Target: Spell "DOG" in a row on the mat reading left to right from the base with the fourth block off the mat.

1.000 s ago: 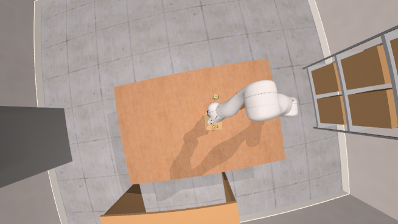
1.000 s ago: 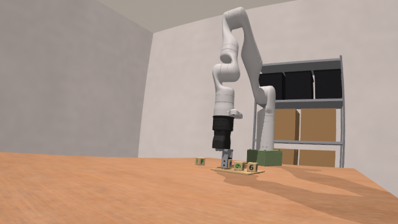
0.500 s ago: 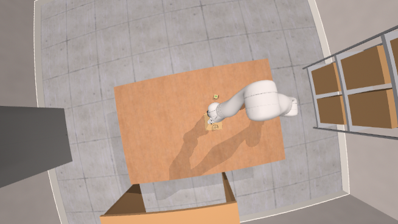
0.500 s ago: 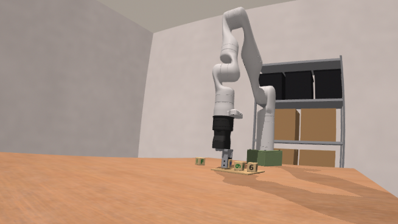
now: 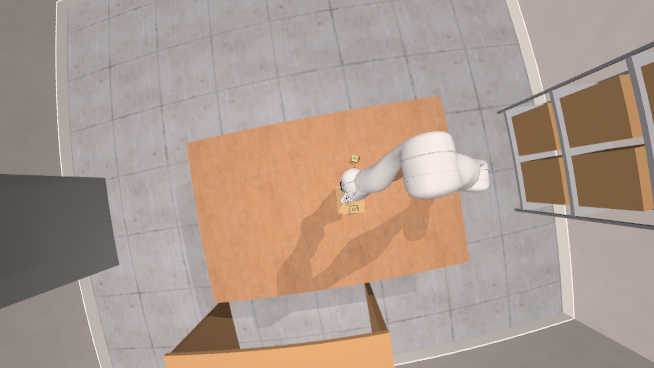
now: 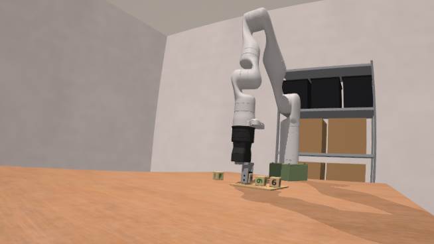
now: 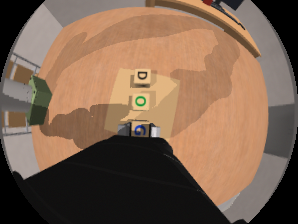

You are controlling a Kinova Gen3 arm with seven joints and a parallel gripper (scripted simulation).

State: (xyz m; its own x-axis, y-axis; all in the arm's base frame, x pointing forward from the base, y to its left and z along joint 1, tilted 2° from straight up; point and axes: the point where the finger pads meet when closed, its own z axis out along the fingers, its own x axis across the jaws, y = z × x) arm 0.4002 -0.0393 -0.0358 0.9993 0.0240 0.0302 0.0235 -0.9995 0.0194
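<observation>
Right now my hand is right at the blue-lettered block. Round my hand: green-lettered block (60 mm behind, 140 mm to the right, 10 mm below); tan mat (50 mm to the left, 20 mm below); wooden block (50 mm to the left, 10 mm below).
</observation>
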